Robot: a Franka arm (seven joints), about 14 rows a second.
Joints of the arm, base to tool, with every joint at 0 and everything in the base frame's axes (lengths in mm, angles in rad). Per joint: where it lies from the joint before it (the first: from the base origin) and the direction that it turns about. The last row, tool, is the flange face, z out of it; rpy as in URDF.
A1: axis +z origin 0 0 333
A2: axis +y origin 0 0 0
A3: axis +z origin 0 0 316
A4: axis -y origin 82.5 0 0
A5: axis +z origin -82.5 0 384
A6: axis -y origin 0 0 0
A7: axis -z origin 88 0 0
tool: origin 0 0 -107 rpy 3.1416 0 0
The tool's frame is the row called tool.
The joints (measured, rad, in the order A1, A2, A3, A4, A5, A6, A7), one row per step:
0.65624, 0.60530, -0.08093, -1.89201, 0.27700, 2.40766, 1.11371
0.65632, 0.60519, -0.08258, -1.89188, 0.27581, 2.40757, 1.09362
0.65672, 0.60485, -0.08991, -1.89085, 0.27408, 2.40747, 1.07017
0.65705, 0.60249, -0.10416, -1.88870, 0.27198, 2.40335, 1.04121
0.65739, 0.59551, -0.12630, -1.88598, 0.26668, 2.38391, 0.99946
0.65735, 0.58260, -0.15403, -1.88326, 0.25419, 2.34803, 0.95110
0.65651, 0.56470, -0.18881, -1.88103, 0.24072, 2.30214, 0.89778
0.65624, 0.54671, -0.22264, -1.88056, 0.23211, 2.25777, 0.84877
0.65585, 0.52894, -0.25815, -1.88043, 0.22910, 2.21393, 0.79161
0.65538, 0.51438, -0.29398, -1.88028, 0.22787, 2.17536, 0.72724
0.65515, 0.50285, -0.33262, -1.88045, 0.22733, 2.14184, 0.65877
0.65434, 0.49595, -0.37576, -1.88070, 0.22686, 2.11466, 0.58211
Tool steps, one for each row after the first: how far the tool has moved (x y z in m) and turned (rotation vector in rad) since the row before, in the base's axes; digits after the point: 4 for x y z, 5 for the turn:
0.0006, -0.0008, 0.0002, 0.00140, -0.00258, 0.01954
0.0027, -0.0032, 0.0008, -0.00043, -0.00584, 0.01900
0.0051, -0.0065, 0.0024, -0.00275, -0.00743, 0.01950
0.0065, -0.0105, 0.0047, -0.00859, -0.00134, 0.02972
0.0070, -0.0138, 0.0075, -0.01570, 0.00623, 0.03783
0.0081, -0.0182, 0.0103, -0.01816, 0.01114, 0.03632
0.0065, -0.0180, 0.0100, -0.01418, 0.01460, 0.02810
0.0060, -0.0191, 0.0102, -0.00809, 0.01691, 0.02920
0.0055, -0.0195, 0.0089, -0.00395, 0.01610, 0.03351
0.0055, -0.0211, 0.0078, -0.00226, 0.01445, 0.03383
0.0060, -0.0241, 0.0062, -0.00172, 0.01207, 0.03644

